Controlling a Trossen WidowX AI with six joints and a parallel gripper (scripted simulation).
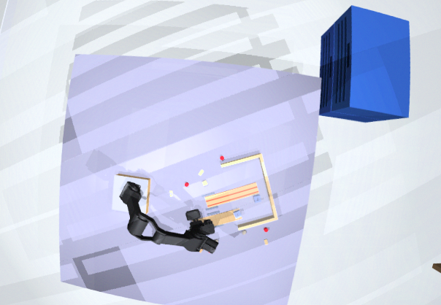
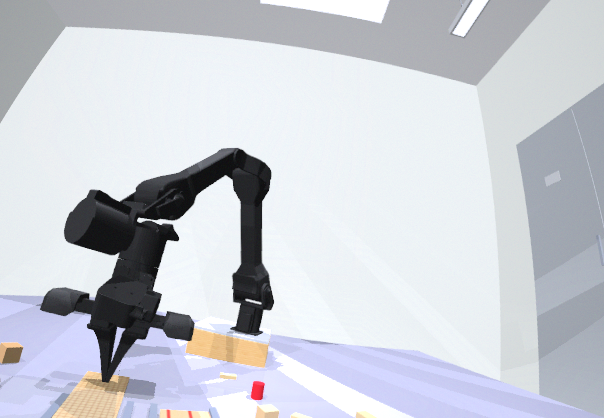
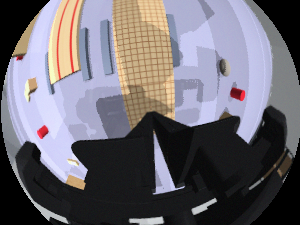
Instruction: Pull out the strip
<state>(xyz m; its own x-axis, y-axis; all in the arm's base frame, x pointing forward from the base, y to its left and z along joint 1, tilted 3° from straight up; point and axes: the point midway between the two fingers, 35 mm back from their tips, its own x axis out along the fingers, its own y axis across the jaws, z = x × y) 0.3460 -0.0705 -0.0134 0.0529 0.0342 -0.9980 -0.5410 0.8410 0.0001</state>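
Right now my gripper tip is 8 cm short of the plain wooden strip and 5 cm to the right of it.
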